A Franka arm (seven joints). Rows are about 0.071 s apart.
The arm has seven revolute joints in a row. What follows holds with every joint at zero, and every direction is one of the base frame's.
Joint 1 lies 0.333 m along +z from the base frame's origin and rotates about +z.
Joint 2 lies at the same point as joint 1 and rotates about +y.
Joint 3 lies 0.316 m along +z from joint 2 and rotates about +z.
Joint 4 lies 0.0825 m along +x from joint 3 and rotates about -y.
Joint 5 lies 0.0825 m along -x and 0.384 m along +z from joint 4 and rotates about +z.
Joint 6 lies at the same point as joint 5 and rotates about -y.
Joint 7 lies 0.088 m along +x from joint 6 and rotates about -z.
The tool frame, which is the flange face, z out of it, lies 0.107 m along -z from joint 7; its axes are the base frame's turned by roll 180, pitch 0 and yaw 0 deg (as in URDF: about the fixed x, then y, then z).
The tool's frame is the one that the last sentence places.
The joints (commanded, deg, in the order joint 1, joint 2, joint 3, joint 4, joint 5, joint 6, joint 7), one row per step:
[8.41 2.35 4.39 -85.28 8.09 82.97 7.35]
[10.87 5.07 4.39 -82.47 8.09 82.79 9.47]
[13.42 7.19 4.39 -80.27 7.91 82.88 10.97]
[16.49 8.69 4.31 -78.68 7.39 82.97 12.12]
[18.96 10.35 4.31 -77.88 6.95 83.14 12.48]
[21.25 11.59 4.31 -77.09 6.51 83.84 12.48]
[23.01 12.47 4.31 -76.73 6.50 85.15 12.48]
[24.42 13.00 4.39 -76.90 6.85 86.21 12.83]
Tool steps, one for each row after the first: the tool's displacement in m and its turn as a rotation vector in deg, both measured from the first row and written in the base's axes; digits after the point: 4 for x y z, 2 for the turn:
[0.0077 0.0256 -0.0043 -0.06 0.38 0.38]
[0.0112 0.0519 -0.0077 -0.21 0.39 1.41]
[0.0088 0.0815 -0.0103 -0.69 0.20 3.21]
[0.0074 0.1068 -0.0209 -1.28 0.76 5.28]
[0.0047 0.1303 -0.0266 -1.52 0.38 7.45]
[0.0026 0.1494 -0.0312 -1.17 -0.34 9.03]
[-0.0012 0.1657 -0.0367 -0.70 -0.48 10.03]

